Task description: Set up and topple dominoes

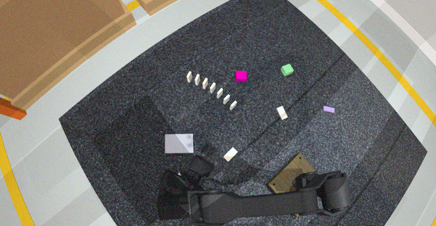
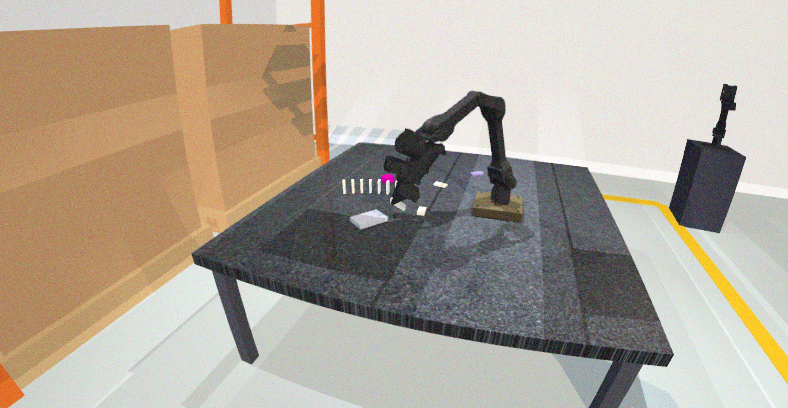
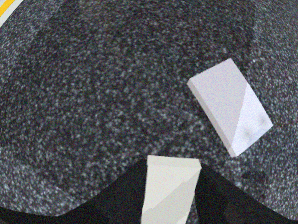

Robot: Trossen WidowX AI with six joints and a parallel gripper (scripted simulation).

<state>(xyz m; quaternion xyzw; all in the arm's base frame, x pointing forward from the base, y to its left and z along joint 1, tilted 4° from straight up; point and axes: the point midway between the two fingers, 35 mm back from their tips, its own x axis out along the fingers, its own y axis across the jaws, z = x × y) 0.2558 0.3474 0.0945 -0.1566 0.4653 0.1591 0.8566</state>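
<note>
My gripper tip is now 11 cm short of the flat pale pad, 11 cm above it and 5 cm to the left of it. From my gripper tip the other things lie so: purple block (65 cm to the right, 11 cm below, 11 cm behind); magenta cube (40 cm to the right, 21 cm ahead, 10 cm below); green cube (59 cm to the right, 13 cm ahead, 10 cm below).
</note>
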